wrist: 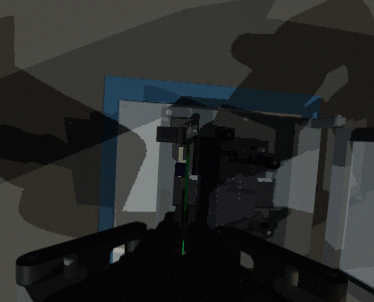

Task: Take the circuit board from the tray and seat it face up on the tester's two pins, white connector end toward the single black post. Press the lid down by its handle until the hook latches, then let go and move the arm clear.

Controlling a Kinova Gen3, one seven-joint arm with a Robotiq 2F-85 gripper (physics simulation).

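Frame: origin at the arm's base, x ahead, y up, z right, level; metres.
Seen in the pictures: gripper, between the fingertips: (185, 218).
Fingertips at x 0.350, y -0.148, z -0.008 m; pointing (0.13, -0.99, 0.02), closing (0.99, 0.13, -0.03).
Note:
Offsets run from my fingertips to a thing's top centre. "pt": to the spot under its first point. Level surfaces: height alone.
The circuit board {dx -0.002, dy +0.027, dz -0.004 m} (186, 185) shows nearly edge-on, as a thin green line running up the middle of the wrist view. Small parts stick out on its left, among them a white one and a dark blue one. My gripper (185, 218) is shut on the board at the bottom middle; its fingertips are very dark and hard to make out. The board hangs over the tester {pt dx +0.063, dy -0.051, dz -0.011 m} (240, 192), a dark fixture with several black posts or knobs. Which post is the single one, and whether the pins touch the board, I cannot tell. The hook does not show clearly.
A blue border (111, 150) surrounds the pale plate {dx +0.046, dy -0.114, dz +0.067 m} (142, 192) around the fixture. A pale upright panel {pt dx +0.161, dy -0.001, dz -0.006 m} (362, 215) and a light bar {pt dx +0.143, dy -0.035, dz -0.092 m} (327, 121) stand at the right edge. Shadows cross the table {dy -0.120 m} (50, 215), and deep shade hides much of the fixture.

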